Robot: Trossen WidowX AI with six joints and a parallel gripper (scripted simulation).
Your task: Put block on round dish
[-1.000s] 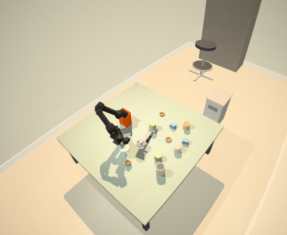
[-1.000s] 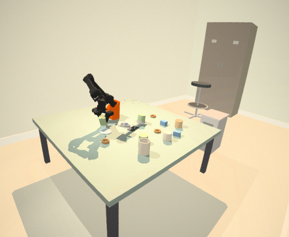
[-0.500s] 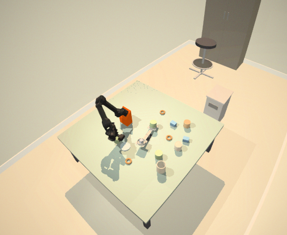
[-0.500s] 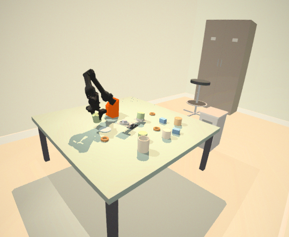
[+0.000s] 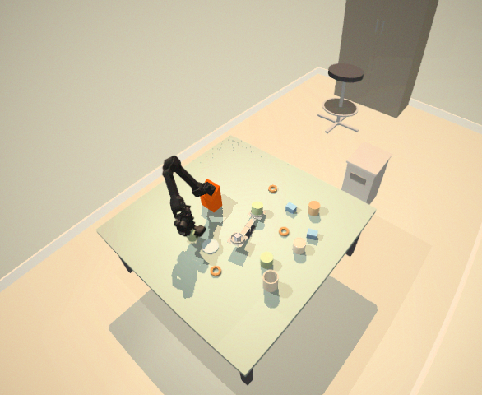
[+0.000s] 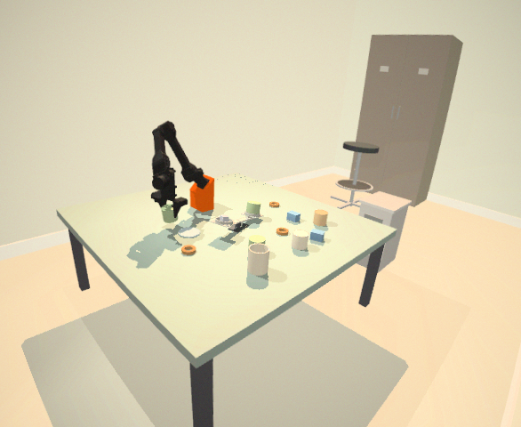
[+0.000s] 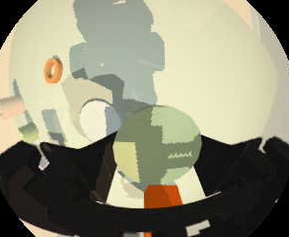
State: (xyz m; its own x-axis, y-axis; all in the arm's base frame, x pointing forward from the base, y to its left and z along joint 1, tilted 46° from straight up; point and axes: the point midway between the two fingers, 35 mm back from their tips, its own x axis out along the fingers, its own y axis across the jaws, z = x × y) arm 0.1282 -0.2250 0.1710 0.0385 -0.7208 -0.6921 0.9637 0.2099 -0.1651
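Now: the round pale blue dish 100 mm ahead of my gripper tip, 60 mm below it and 40 mm to the left of it. From my gripper tip the other things lie so: tall beige cup: 520 mm ahead, 80 mm to the left, 20 mm below; balance beam: 270 mm to the left, 190 mm ahead, 30 mm below; cream cup: 510 mm ahead, 370 mm to the left, 30 mm below.
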